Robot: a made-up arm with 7 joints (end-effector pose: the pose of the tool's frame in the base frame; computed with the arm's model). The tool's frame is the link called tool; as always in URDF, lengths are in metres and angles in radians. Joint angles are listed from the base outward.
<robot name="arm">
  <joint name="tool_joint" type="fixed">
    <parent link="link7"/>
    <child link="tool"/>
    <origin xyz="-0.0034 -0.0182 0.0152" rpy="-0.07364 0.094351 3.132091"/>
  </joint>
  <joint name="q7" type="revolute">
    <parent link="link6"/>
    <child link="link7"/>
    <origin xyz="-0.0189 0.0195 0.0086" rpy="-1.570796 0 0"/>
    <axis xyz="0 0 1"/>
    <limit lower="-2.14" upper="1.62"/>
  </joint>
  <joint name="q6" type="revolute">
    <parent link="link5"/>
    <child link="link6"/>
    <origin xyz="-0.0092 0.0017 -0.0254" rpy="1.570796 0 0"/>
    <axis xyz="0 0 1"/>
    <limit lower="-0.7" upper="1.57"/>
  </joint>
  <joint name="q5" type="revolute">
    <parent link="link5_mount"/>
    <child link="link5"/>
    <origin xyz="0.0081 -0.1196 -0.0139" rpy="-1.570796 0 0"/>
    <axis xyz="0 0 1"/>
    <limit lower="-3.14" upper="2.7"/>
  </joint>
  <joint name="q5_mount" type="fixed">
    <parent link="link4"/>
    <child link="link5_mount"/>
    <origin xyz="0.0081 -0.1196 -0.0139" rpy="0 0 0"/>
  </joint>
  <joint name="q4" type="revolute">
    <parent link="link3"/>
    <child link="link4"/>
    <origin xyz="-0.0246 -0.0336 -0.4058" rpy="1.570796 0 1.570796"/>
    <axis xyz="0 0 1"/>
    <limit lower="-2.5" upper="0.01"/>
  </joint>
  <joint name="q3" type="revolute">
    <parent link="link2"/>
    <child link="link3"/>
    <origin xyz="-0.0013 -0.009 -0.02" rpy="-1.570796 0 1.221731"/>
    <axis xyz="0 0 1"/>
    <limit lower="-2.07" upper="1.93"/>
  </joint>
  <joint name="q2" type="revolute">
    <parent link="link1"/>
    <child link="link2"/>
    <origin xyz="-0.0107 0.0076 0.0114" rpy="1.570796 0 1.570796"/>
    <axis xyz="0 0 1"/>
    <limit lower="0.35" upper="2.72"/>
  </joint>
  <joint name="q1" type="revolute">
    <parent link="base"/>
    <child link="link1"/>
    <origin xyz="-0.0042 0.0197 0.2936" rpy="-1.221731 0 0"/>
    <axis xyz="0 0 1"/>
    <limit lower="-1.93" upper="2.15"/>
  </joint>
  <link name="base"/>
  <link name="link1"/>
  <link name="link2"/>
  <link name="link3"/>
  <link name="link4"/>
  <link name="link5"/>
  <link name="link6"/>
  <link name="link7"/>
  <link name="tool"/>
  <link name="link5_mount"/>
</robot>
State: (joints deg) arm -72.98 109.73 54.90 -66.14 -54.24 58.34 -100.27
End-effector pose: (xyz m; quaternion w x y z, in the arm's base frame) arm -0.0976 0.4160 0.7127 0.6287 0.6459 0.2389 0.3613
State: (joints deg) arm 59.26 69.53 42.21 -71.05 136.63 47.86 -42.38
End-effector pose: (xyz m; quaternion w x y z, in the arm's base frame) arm -0.1339 0.6202 0.2056 0.8876 -0.0991 -0.3835 0.2351
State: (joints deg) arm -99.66 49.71 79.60 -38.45 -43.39 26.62 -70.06
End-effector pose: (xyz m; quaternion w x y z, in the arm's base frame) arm 0.3959 0.3996 0.6034 0.7009 0.4814 -0.5199 0.0815
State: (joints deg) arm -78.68 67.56 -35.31 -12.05 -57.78 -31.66 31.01
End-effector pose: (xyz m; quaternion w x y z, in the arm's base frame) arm 0.4900 0.4371 0.3578 0.5915 0.5305 -0.4099 -0.4481
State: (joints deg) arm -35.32 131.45 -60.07 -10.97 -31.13 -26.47 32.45
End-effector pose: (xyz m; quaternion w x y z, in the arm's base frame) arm -0.1012 0.5808 0.6034 0.6223 0.7456 0.1505 -0.1848
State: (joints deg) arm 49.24 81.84 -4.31 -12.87 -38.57 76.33 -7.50
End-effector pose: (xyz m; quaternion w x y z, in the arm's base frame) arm -0.2424 0.6650 0.1745 0.1414 0.5588 0.8148 -0.0624
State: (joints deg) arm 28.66 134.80 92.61 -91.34 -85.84 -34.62 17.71
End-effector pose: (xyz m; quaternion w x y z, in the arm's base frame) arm 0.1912 0.1516 0.6975 0.2590 -0.8184 0.0537 0.5102
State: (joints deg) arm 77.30 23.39 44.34 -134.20 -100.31 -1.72 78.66
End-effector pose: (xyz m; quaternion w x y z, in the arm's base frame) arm -0.2158 0.1966 0.1343 0.7231 0.5410 -0.2714 -0.3328
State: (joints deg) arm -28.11 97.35 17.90 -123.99 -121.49 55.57 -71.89
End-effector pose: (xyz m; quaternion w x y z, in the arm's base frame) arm 0.2803 0.2719 0.4343 0.2405 -0.7595 -0.3988 -0.4542
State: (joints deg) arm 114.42 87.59 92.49 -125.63 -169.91 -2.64 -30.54
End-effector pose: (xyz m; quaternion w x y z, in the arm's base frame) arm 0.0682 0.4173 0.3588 0.7818 -0.2868 -0.4559 0.3141
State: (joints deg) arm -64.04 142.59 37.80 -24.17 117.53 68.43 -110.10
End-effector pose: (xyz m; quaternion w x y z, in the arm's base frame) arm -0.3457 0.4611 0.7040 0.2848 0.6549 -0.6737 -0.1901
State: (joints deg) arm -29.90 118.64 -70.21 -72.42 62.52 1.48 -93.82
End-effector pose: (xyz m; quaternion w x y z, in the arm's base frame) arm 0.1284 0.5535 0.3415 0.4242 0.5549 0.1671 -0.6959
